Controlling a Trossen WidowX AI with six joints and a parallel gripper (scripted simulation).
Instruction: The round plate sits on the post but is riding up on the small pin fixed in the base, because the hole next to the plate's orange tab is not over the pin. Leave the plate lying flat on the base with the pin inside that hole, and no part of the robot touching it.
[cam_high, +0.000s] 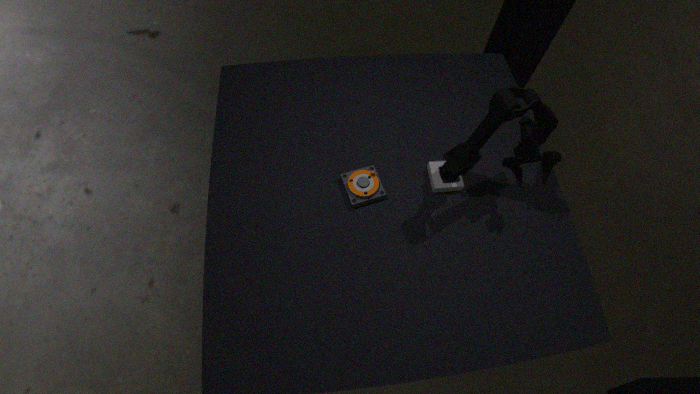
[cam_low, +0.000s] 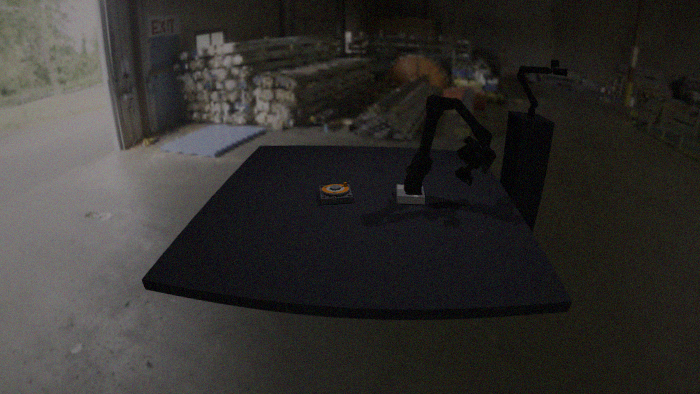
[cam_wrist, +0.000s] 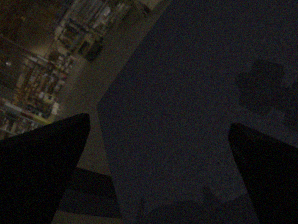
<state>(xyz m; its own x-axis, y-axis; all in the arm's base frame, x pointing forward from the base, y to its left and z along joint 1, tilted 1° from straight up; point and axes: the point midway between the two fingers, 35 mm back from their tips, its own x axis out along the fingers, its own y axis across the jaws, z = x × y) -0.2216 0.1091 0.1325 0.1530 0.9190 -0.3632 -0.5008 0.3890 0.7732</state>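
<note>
Right now my gripper tip is 53 cm short of the grey base, 15 cm to the left of it and 12 cm above it.
</note>
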